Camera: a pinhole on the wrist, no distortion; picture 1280 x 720 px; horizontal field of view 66.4 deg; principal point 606.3 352.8 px. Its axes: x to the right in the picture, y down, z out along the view. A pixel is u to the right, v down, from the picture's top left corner.
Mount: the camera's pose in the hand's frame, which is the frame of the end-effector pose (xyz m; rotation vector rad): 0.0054 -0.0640 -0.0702 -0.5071 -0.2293 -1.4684
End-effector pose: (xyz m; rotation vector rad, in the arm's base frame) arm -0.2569 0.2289 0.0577 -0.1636 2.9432 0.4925
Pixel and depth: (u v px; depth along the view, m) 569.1 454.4 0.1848
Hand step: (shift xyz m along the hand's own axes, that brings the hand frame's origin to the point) 0.0523 0.0276 0.0847
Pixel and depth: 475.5 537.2 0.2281
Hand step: 0.0800 0.0688 0.1076
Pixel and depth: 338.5 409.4 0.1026
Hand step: 0.0243 0.0082 0.0058
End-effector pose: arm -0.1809 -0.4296 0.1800 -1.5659 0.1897 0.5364
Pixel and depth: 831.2 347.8 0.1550
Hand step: 0.0325 -0.0245 0.0815
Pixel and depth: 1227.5 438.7 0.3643
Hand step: 0.1178 -0.1014 0.3460
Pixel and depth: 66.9 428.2 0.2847
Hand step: 0.0549 0.2067 0.1043
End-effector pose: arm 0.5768 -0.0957 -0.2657 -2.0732 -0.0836 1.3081
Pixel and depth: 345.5 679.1 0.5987
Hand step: 0.2782 0.3572 0.3446
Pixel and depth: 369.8 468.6 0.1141
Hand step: 0.0336 0.0132 0.0147
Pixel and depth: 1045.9 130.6 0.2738
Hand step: -0.0002 -0.0488 0.2359
